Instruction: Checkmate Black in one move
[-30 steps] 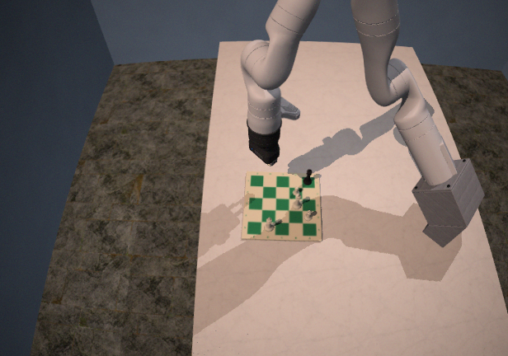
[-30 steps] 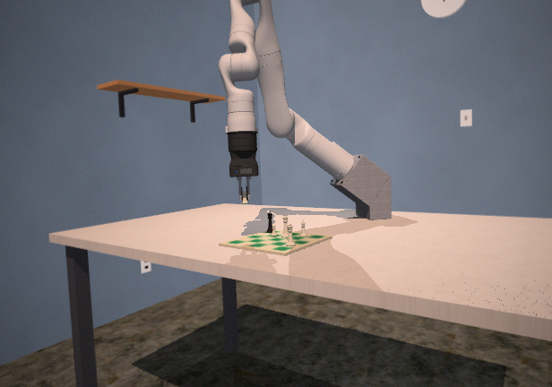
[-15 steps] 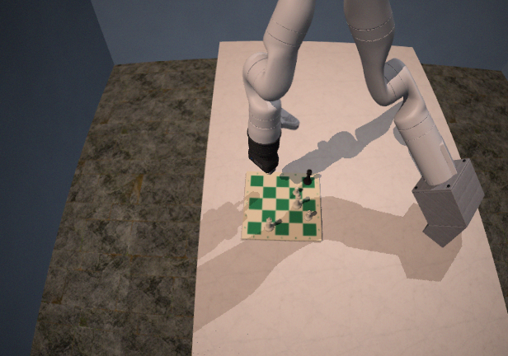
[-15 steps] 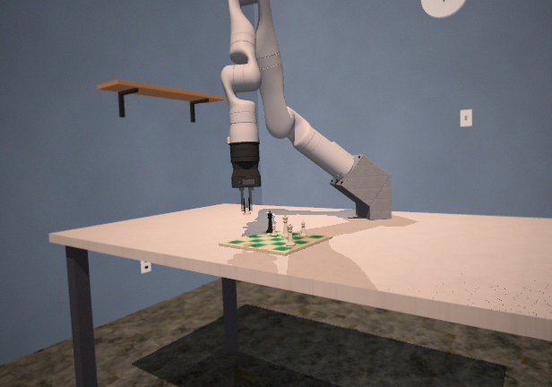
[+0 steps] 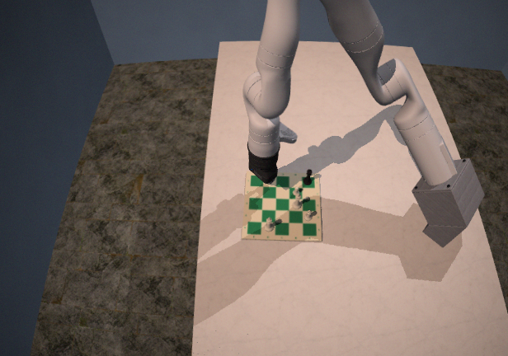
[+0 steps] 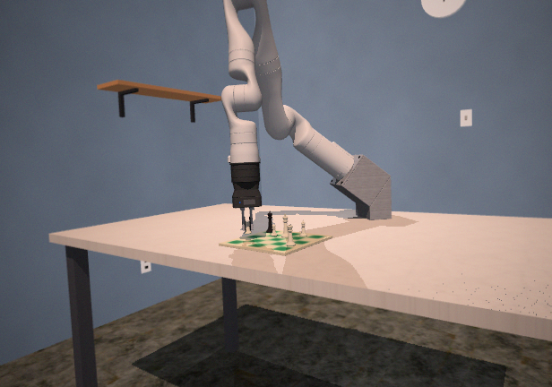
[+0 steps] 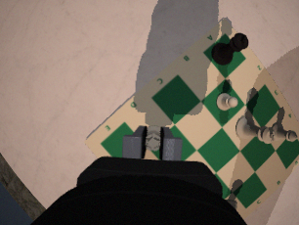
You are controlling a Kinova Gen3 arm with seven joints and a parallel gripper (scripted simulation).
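Right now my hand is 70 mm to the right of the chessboard, 50 mm above it and 40 mm past it. Also, from my hand: black piece: 120 mm behind, 10 mm to the right, 10 mm below.
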